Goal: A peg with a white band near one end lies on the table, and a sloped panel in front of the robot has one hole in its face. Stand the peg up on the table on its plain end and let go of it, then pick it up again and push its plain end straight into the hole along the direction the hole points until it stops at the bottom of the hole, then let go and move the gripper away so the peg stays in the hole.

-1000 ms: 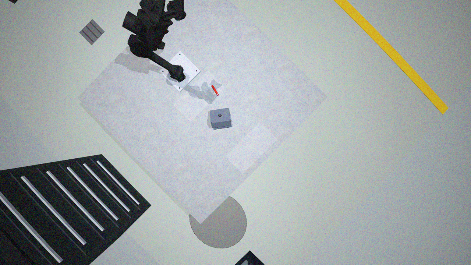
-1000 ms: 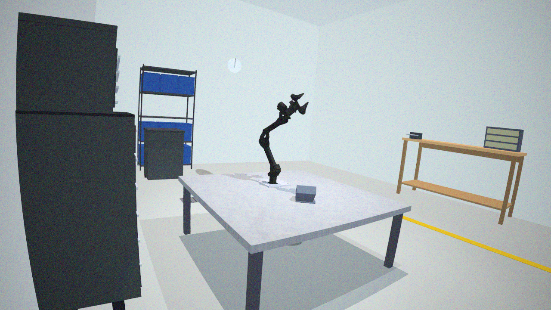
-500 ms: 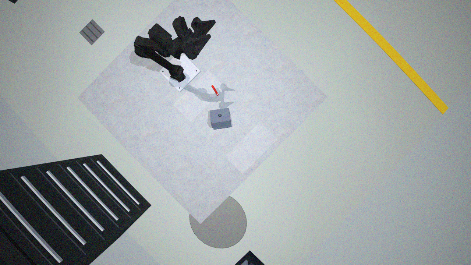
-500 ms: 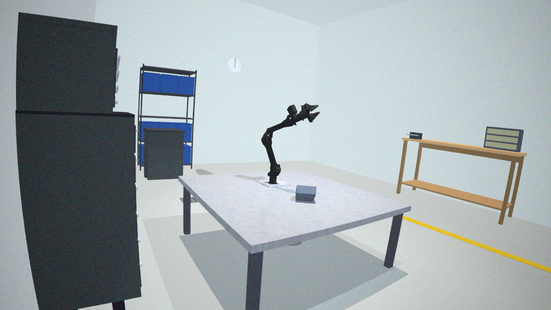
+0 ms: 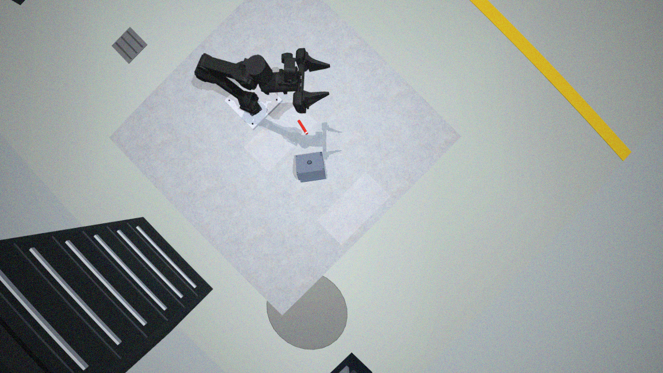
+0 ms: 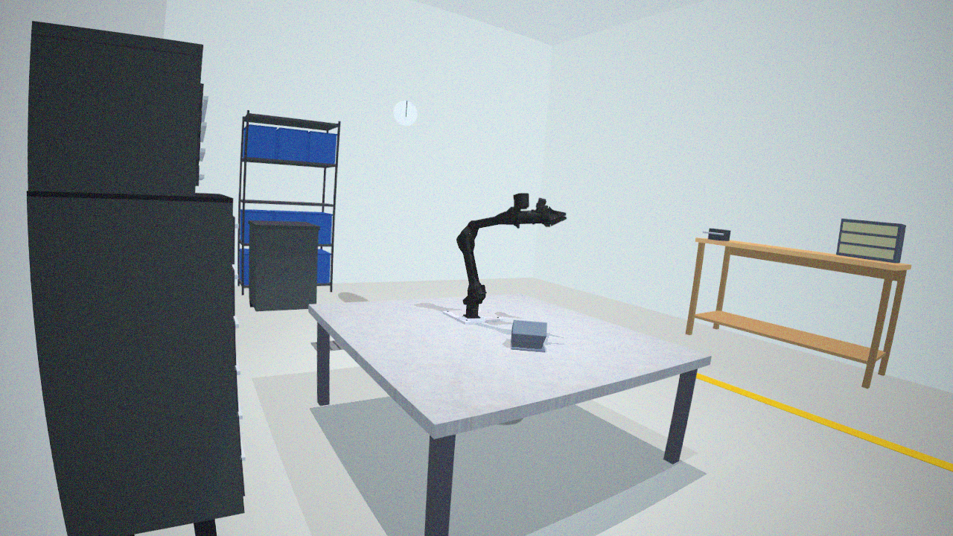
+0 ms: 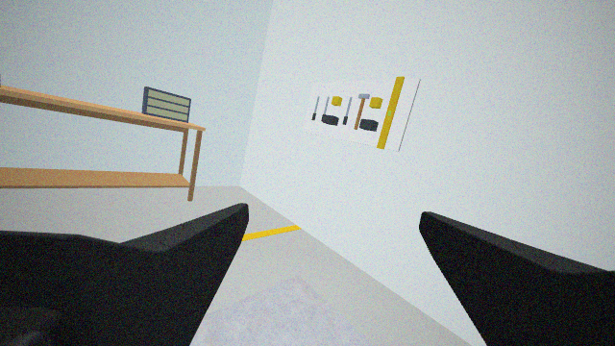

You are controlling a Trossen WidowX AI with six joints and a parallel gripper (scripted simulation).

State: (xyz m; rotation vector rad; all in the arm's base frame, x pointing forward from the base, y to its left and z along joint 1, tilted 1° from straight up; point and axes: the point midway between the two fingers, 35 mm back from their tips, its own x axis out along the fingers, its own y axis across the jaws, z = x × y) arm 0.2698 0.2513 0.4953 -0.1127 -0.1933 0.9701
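The red peg is 5 cm behind my gripper tip, 13 cm to the right of it and 51 cm below it. Also, from my gripper tip: blue-grey sloped panel (13 cm ahead, 20 cm to the right, 46 cm below).
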